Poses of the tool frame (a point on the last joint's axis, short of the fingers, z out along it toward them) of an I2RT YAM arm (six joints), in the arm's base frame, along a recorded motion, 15 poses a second.
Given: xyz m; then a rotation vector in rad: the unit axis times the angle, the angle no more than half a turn.
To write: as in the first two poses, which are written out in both.
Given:
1: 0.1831 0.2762 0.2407 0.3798 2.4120 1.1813
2: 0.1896 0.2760 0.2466 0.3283 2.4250 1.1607
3: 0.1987 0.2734 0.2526 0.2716 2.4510 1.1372
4: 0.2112 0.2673 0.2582 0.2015 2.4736 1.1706
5: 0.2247 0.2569 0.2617 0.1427 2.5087 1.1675
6: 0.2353 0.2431 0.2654 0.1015 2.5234 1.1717
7: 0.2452 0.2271 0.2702 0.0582 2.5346 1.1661
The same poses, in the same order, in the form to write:
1: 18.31 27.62 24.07 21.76 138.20 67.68
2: 18.96 27.60 24.66 18.81 138.94 66.50
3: 19.87 27.34 25.26 15.56 140.43 65.16
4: 21.12 26.73 25.82 11.55 141.73 67.07
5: 22.47 25.69 26.17 8.18 143.74 66.89
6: 23.53 24.31 26.54 5.82 144.58 67.13
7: 24.52 22.71 27.02 3.33 145.22 66.81
